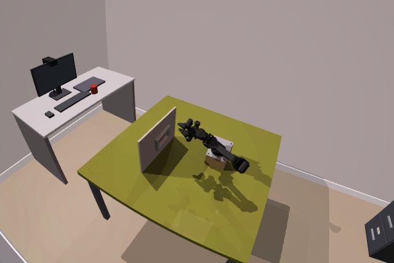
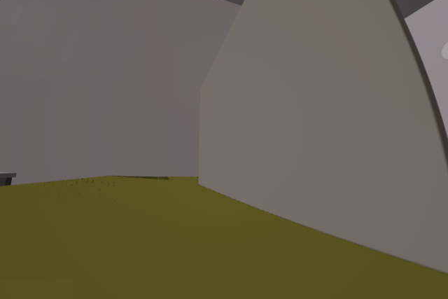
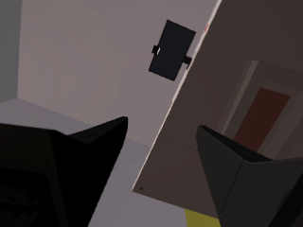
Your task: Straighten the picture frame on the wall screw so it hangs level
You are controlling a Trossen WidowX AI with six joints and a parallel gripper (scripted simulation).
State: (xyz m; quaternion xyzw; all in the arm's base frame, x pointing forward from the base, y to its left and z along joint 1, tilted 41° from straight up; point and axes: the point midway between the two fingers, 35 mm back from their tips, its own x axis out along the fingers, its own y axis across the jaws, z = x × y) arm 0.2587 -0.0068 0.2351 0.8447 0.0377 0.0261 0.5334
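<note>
Right now the picture frame is 17 cm below my gripper tip and 13 cm ahead of it. From my gripper tip the other things lie so: wall panel (18 cm below, 14 cm ahead, 2 cm to the left).
</note>
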